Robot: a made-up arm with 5 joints.
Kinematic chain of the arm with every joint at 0, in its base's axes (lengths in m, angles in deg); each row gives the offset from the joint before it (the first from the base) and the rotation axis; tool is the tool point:
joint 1: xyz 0 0 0.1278 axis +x
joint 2: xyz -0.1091 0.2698 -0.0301 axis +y
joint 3: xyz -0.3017 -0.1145 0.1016 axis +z
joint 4: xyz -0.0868 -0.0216 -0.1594 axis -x
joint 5: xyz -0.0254 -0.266 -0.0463 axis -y
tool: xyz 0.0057 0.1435 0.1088
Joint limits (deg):
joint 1: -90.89..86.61
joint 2: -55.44..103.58
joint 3: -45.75..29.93
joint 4: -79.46..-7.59
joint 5: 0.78..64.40
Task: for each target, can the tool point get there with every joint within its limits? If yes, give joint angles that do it. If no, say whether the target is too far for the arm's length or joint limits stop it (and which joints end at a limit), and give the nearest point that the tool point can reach.
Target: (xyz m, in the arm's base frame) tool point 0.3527 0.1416 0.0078
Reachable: no: joint limits stop it (at a limit: joint 1, joint 2, joint 3, joint 4, joint 5) | nearest point -0.0456 0.2840 0.1531 | short by 0.447 m
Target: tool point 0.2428 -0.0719 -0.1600
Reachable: no: joint limits stop it (at a limit: joint 2, joint 3, joint 4, joint 5) | nearest point -0.1661 -0.0986 -0.2671 | short by 0.424 m
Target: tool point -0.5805 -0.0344 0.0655
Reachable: yes | joints -4.01 6.33 13.61 -20.42 58.58
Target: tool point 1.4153 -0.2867 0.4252
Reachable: no: too far | nearest point -0.0046 -0.3315 0.4717 | short by 1.421 m
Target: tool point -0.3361 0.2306 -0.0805
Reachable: yes | joints 54.50 -38.49 22.35 -34.95 6.19
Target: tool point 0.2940 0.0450 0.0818
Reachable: no: joint limits stop it (at a limit: joint 1, joint 2, joint 3, joint 4, joint 5) | nearest point -0.0456 0.2840 0.1531 | short by 0.421 m
